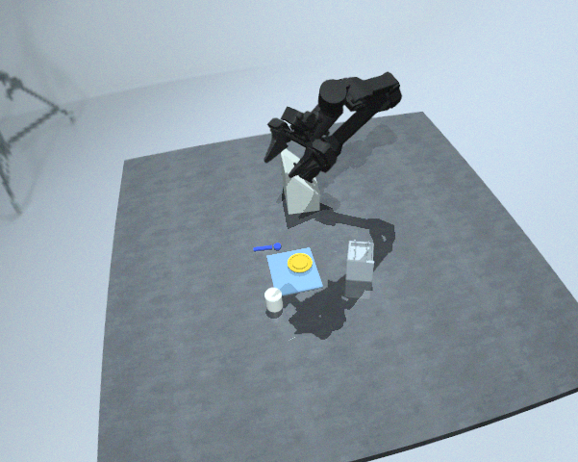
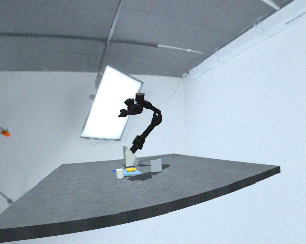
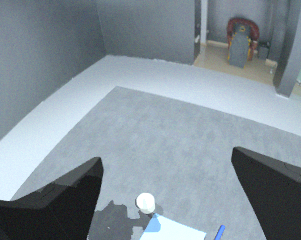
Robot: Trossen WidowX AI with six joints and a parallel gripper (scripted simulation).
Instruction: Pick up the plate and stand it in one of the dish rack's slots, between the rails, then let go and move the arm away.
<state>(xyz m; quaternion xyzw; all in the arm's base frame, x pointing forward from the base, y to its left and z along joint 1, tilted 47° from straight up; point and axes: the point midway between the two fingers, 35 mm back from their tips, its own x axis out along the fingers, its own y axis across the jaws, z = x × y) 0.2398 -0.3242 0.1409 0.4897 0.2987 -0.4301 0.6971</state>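
The yellow plate is 36 cm below my gripper tip, 5 cm to the left of it and 3 cm behind it. Round my gripper tip: light blue mat (38 cm below, 2 cm to the left, 2 cm behind); white cup (35 cm below, 8 cm ahead, 6 cm to the right); blue spoon (38 cm below, 13 cm behind, 1 cm to the right).
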